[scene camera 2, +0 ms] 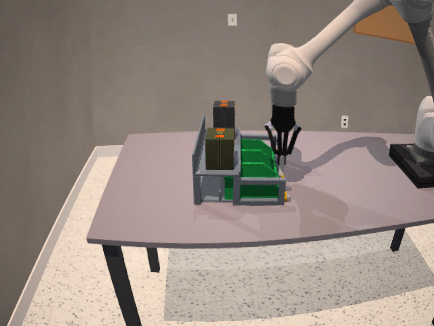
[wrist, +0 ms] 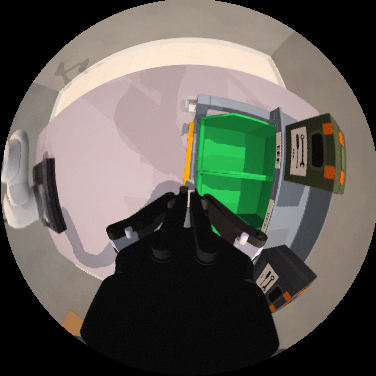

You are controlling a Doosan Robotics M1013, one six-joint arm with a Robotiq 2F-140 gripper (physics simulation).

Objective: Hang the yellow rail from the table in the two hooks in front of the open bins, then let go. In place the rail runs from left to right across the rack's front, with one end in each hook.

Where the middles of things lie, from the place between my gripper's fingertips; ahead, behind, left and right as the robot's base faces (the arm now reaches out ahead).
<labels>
Right now my hand is 190 mm short of the olive case (scene camera 2: pixel 219 143), 120 mm below it and 90 mm to the right of it. Also, from my hand: dark grey case (wrist: pixel 279 272): 200 mm ahead, 140 mm to the right, 140 mm above.
</labels>
